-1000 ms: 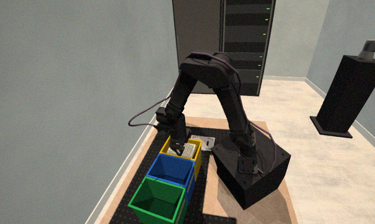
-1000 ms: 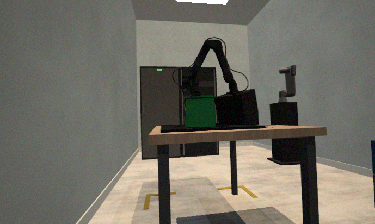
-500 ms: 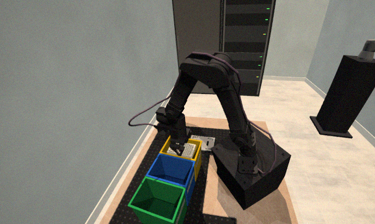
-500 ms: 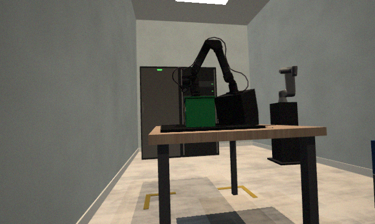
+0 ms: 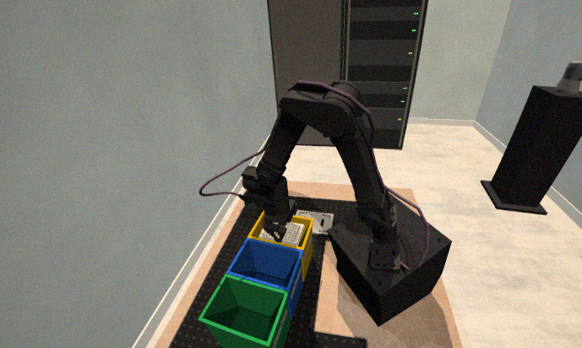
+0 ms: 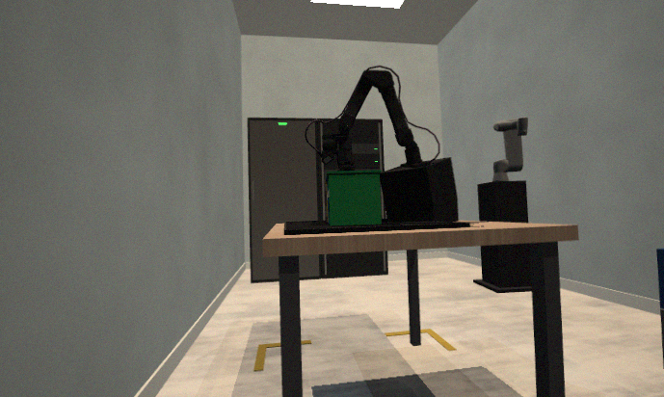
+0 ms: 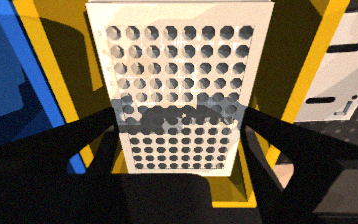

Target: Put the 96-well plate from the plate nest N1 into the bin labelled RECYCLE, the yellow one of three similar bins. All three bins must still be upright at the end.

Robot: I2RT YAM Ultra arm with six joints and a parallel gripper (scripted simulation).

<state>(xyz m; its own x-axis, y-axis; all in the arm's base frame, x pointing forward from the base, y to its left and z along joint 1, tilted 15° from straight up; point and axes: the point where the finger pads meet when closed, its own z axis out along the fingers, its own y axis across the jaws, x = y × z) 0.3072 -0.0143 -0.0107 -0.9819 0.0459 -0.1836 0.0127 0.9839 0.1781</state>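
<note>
The white 96-well plate lies 10 mm below my hand. Round my hand: yellow bin: 80 mm below; blue bin: 130 mm to the left, 80 mm below, 10 mm ahead; plate nest N1: 210 mm to the right, 160 mm below, 50 mm behind.
</note>
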